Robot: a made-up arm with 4 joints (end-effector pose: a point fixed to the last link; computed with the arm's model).
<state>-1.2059 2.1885 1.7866 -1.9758</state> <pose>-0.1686 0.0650 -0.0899 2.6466 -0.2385 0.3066</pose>
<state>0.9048 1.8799 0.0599 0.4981</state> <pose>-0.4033 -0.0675 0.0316 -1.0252 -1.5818 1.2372</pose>
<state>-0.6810 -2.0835 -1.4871 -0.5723</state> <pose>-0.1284 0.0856 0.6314 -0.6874 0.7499 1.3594</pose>
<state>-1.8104 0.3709 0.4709 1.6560</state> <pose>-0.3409 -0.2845 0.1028 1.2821 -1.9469 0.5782</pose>
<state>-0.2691 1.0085 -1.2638 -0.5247</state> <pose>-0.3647 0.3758 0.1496 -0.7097 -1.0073 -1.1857</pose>
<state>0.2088 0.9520 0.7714 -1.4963</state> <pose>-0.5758 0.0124 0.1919 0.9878 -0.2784 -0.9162</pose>
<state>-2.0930 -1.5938 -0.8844 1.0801</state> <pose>-0.0635 -0.2910 0.3377 1.0792 -0.4479 2.6403</pose>
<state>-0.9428 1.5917 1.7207 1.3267</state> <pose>-0.1673 -0.1194 0.0278 -0.3948 2.8852 -0.9689</pose>
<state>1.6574 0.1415 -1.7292 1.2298</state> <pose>-0.2737 -0.0322 -0.1976 2.5138 -1.5194 0.2142</pose>
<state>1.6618 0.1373 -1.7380 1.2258</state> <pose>-0.2741 -0.0356 -0.1968 2.5036 -1.5135 0.2243</pose>
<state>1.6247 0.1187 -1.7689 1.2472</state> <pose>-0.2728 -0.0305 -0.1954 2.4795 -1.5682 0.2269</pose>
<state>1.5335 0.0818 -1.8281 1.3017</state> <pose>-0.2703 -0.0153 -0.1920 2.4313 -1.6998 0.2126</pose>
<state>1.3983 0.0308 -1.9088 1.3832</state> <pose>-0.2689 0.0071 -0.1853 2.3503 -1.8876 0.1685</pose>
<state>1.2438 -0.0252 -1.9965 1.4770</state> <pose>-0.2708 0.0310 -0.1750 2.2392 -2.0870 0.0913</pose>
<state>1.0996 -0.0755 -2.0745 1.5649</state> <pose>-0.2755 0.0516 -0.1633 2.1200 -2.2530 -0.0034</pose>
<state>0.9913 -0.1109 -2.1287 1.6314</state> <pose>-0.2805 0.0665 -0.1535 2.0244 -2.3631 -0.0881</pose>
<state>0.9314 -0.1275 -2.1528 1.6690</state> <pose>-0.2831 0.0754 -0.1480 1.9733 -2.4202 -0.1430</pose>
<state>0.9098 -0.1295 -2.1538 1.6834</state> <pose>-0.2830 0.0803 -0.1463 1.9610 -2.4429 -0.1698</pose>
